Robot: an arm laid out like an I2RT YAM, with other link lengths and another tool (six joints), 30 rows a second.
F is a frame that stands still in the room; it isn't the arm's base.
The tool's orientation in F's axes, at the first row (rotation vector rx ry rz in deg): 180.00 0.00 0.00
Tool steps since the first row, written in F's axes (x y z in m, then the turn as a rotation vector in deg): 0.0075 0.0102 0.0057 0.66 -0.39 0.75; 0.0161 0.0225 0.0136 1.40 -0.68 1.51; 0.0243 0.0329 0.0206 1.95 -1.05 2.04; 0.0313 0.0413 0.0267 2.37 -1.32 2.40; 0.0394 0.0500 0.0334 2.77 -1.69 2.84; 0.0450 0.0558 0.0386 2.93 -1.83 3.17
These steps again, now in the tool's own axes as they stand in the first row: 0.0075 -0.0102 -0.0057 0.66 0.39 -0.75; 0.0161 -0.0225 -0.0136 1.40 0.68 -1.51; 0.0243 -0.0329 -0.0206 1.95 1.05 -2.04; 0.0313 -0.0413 -0.0267 2.37 1.32 -2.40; 0.0394 -0.0500 -0.0334 2.77 1.69 -2.84; 0.0450 -0.0558 -0.0386 2.93 1.83 -3.17
